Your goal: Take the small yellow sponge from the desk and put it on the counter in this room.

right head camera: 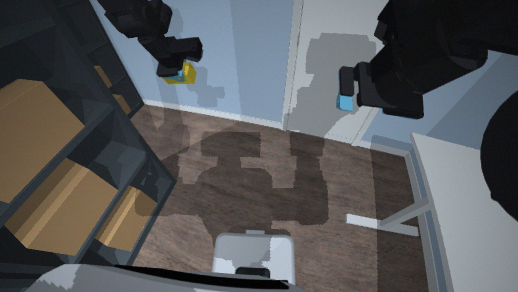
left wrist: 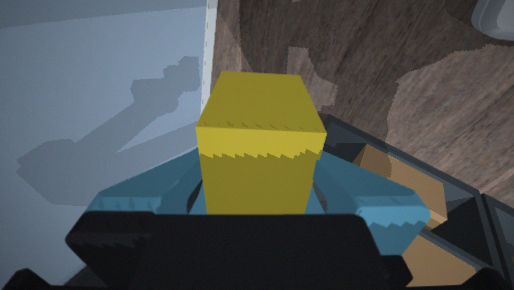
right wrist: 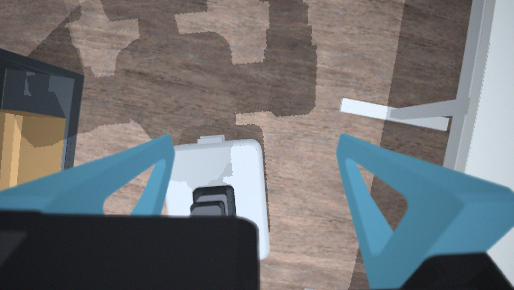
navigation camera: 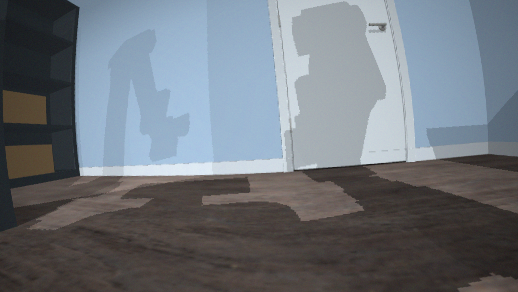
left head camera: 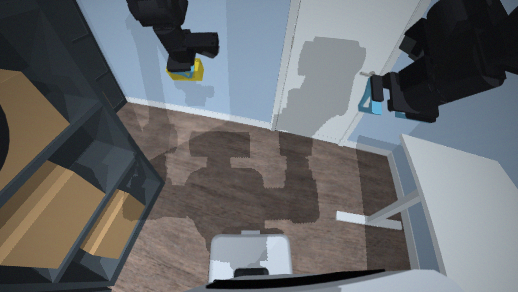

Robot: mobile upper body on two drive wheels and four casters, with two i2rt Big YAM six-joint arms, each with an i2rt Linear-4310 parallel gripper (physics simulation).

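Frame: origin at the left arm's base, x left, y back, z up, level; millimetres.
Seen in the pictures: left gripper, fingertip midpoint: [right head camera: 183,75] [left wrist: 256,144] [left head camera: 190,71]; right gripper, fingertip midpoint: [right head camera: 360,107] [right wrist: 255,143] [left head camera: 377,111].
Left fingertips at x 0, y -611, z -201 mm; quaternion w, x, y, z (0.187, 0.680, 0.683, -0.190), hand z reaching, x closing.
Note:
A point is followed by its place in that frame.
The yellow sponge [left head camera: 199,70] @(x -36, y -588, z -185 mm) [right head camera: 189,74] @(x -36, y -584, z -185 mm) [left wrist: 262,105] @(x -37, y -597, z -182 mm) is held in the air between the blue fingers of my left gripper [left head camera: 186,73] @(x 0, y -611, z -201 mm) [right head camera: 175,76] @(x 0, y -611, z -201 mm) [left wrist: 256,144] @(x 0, y -611, z -201 mm), which is shut on it. A blue wall is behind it in both head camera views. My right gripper [left head camera: 389,107] @(x -459, y -359, z -124 mm) [right head camera: 371,107] @(x -459, y -359, z -124 mm) [right wrist: 255,143] @(x -459, y -359, z -124 mm) is open, with nothing between its fingers, at the right of both head camera views. A white table [left head camera: 465,200] @(x -1162, y -234, z -460 mm) [right head camera: 450,175] @(x -1076, y -385, z -460 mm) [right wrist: 500,100] @(x -993, y -392, z -460 mm) stands at the right; whether it is the desk or the counter I cannot tell.
A dark shelf unit [left head camera: 159,183] @(x 592, y -756, z -1336 mm) [right head camera: 170,181] @(x 598, y -758, z -1334 mm) [right wrist: 76,100] @(x 614, y -643, z -1373 mm) with cardboard boxes stands close at the left. A white door [left head camera: 345,20] @(x -848, y -1418, z -150 mm) [right head camera: 345,15] @(x -808, y -1428, z -164 mm) [navigation camera: 370,135] @(x -1019, y -1375, z -1217 mm) is in the wall ahead. The table's white foot [left head camera: 352,218] [right head camera: 362,221] [right wrist: 365,109] reaches out over the floor.

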